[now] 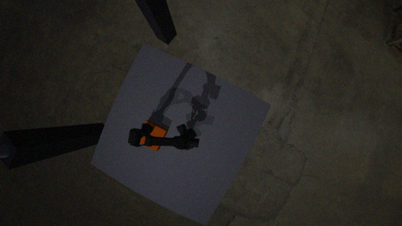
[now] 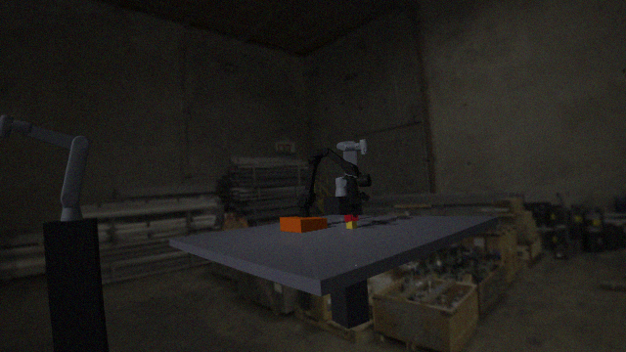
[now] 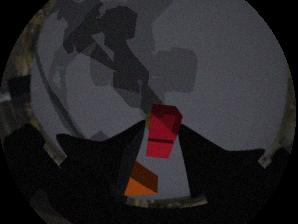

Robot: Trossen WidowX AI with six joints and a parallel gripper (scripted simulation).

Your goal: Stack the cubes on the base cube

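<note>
Now: gripper tip 10 mm past the yellow cube, 20 mm to the left of it and 40 mm above it.
</note>
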